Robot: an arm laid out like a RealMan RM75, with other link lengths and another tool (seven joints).
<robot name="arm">
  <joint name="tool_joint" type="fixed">
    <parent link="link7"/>
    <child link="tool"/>
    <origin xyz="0.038 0.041 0.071" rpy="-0.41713 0 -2.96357"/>
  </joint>
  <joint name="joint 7" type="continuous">
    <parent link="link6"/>
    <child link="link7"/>
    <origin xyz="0 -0.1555 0" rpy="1.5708 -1.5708 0"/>
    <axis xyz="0 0 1"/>
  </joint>
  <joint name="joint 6" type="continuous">
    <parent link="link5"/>
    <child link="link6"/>
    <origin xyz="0 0 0" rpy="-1.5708 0 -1.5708"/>
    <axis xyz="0 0 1"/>
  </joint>
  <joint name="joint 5" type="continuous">
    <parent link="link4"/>
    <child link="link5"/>
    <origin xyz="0 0.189 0" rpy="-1.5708 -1.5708 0"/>
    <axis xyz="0 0 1"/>
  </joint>
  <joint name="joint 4" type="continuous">
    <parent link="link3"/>
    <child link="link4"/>
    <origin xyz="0 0 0" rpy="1.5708 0 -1.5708"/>
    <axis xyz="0 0 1"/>
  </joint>
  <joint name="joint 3" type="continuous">
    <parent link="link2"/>
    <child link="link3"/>
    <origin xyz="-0.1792 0 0" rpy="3.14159 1.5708 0"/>
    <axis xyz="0 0 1"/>
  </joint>
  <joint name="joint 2" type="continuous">
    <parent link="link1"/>
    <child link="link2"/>
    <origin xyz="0 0 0" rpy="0 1.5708 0"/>
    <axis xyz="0 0 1"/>
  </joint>
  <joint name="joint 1" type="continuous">
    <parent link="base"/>
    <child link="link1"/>
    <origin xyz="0 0 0.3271" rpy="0 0 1.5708"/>
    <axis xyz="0 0 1"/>
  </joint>
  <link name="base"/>
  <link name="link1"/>
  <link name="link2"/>
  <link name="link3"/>
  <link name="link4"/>
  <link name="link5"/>
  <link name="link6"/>
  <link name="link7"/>
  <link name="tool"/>
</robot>
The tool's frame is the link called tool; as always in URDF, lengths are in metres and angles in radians. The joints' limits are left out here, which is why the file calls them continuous.
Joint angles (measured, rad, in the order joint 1, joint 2, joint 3, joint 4, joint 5, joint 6, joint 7), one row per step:
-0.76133 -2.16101 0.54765 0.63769 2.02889 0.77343 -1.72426
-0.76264 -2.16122 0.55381 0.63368 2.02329 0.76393 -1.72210
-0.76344 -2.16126 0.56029 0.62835 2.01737 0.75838 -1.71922
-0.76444 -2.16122 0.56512 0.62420 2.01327 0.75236 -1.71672
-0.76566 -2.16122 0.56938 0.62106 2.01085 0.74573 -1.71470
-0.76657 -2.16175 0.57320 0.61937 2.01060 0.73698 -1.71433
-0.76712 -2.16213 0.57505 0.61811 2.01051 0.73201 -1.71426
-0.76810 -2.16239 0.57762 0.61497 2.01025 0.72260 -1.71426
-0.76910 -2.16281 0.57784 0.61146 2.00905 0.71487 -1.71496
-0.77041 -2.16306 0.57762 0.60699 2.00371 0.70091 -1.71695
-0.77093 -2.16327 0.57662 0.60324 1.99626 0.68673 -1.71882
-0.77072 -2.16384 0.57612 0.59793 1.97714 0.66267 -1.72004
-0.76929 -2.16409 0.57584 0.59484 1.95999 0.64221 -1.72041
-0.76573 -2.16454 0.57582 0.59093 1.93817 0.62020 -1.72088
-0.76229 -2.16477 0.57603 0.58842 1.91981 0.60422 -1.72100
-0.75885 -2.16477 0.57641 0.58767 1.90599 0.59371 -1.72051
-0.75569 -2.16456 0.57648 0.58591 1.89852 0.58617 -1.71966
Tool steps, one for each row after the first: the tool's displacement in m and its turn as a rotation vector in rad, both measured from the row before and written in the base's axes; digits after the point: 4 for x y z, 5 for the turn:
0.0000 0.0008 -0.0008 0.00220 0.00224 0.00180
0.0003 0.0000 -0.0015 -0.00147 0.00081 -0.00007
0.0000 0.0002 -0.0010 -0.00005 0.00191 0.00061
-0.0002 0.0004 -0.0007 0.00067 0.00331 0.00087
-0.0008 0.0006 -0.0004 0.00210 0.00466 0.00291
-0.0004 0.0003 -0.0003 0.00106 0.00223 0.00201
-0.0011 0.0006 -0.0004 0.00233 0.00355 0.00479
-0.0008 0.0005 -0.0003 0.00259 -0.00012 0.00566
-0.0012 0.0016 0.0005 0.00831 -0.00286 0.01085
-0.0013 0.0018 0.0011 0.01045 -0.00467 0.01203
-0.0018 0.0033 0.0024 0.02055 -0.01104 0.02002
-0.0021 0.0028 0.0026 0.01888 -0.00879 0.01760
-0.0028 0.0026 0.0028 0.02090 -0.01266 0.02173
-0.0022 0.0019 0.0024 0.01639 -0.01085 0.01673
-0.0018 0.0012 0.0020 0.01219 -0.00755 0.01165
-0.0021 0.0004 0.0010 0.00680 -0.00327 0.00935

